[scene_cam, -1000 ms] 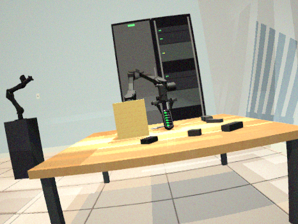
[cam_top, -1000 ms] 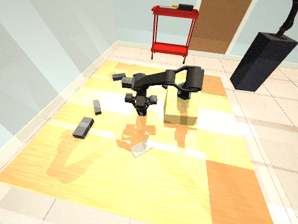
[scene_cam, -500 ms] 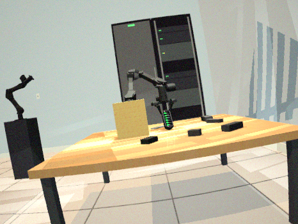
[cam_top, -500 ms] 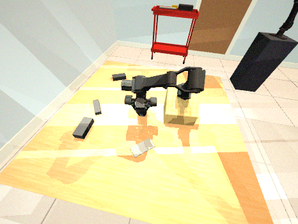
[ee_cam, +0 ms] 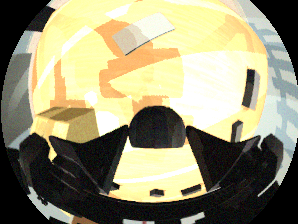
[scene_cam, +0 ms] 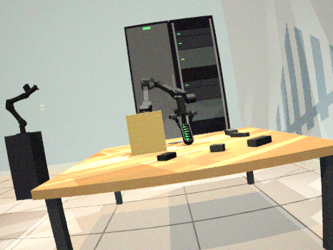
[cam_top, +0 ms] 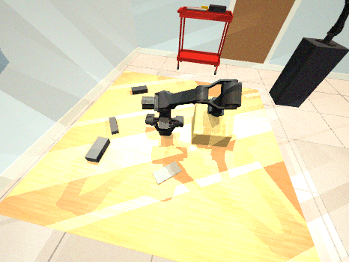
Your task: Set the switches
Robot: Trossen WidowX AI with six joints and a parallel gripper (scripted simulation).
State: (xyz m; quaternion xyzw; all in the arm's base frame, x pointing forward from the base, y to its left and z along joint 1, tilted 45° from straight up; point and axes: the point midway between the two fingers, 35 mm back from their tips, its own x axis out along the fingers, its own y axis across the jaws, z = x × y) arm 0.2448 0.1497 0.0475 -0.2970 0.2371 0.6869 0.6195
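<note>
My gripper tip is now 180 mm to the right of the pale flat plate, 110 mm above it and 50 mm past it. Round my gripper tip: slim grey module (350 mm ahead, 100 mm below, 70 mm to the right).
</note>
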